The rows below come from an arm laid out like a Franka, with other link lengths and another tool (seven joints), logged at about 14 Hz.
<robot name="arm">
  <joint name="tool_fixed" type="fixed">
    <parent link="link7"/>
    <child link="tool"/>
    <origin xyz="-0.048 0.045 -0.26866" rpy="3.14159 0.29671 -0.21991"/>
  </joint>
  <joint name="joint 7" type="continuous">
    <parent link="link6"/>
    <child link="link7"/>
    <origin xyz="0.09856 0 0"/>
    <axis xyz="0 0 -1"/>
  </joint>
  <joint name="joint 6" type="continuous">
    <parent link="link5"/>
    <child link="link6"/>
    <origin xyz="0 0 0"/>
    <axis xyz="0 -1 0"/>
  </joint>
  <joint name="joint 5" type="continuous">
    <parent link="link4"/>
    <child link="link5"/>
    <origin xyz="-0.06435 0 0.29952"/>
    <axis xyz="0 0 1"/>
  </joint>
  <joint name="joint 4" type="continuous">
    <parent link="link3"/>
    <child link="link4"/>
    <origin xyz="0.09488 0 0"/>
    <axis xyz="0 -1 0"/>
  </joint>
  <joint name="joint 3" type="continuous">
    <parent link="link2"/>
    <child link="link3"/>
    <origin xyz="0 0 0.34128"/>
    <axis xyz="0 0 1"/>
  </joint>
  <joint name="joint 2" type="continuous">
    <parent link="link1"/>
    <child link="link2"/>
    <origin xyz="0 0 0"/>
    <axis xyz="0 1 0"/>
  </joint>
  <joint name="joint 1" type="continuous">
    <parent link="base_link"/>
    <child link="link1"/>
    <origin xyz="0 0 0.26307"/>
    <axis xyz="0 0 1"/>
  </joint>
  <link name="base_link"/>
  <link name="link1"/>
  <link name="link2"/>
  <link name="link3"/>
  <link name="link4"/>
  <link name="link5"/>
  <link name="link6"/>
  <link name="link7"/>
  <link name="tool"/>
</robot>
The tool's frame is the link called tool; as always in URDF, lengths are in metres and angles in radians. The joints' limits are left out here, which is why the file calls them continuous.
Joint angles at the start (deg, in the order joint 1, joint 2, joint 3, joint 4, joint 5, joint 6, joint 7):
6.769, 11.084, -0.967, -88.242, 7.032, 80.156, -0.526
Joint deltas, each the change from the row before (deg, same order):
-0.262, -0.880, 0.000, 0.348, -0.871, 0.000, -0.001
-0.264, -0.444, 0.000, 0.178, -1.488, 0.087, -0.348
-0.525, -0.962, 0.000, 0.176, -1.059, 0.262, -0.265
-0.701, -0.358, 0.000, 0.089, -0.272, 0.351, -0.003
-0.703, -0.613, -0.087, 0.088, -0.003, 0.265, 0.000
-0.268, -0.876, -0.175, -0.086, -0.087, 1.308, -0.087
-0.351, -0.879, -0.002, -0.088, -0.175, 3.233, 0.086
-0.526, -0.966, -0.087, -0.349, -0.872, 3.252, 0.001
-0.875, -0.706, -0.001, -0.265, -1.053, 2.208, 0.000
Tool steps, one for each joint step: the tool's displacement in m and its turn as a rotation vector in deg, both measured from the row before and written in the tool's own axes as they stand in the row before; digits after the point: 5 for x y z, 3 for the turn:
-0.00296, 0.00542, -0.00694, -0.410, 1.385, 0.391
0.00031, 0.00884, -0.00355, -1.128, 1.001, 0.446
-0.00175, 0.00866, -0.00719, -0.464, 1.583, 0.488
0.00138, 0.00595, -0.00414, 0.285, 0.837, 0.632
-0.00046, 0.00549, -0.00555, 0.579, 0.951, 0.581
0.00164, 0.00276, -0.00779, 0.495, 2.079, 0.176
0.00945, 0.00071, -0.01247, 0.791, 3.981, 0.184
0.01034, 0.00622, -0.01171, 0.177, 3.975, 0.598
0.00842, 0.01004, -0.00848, -0.173, 2.817, 0.954

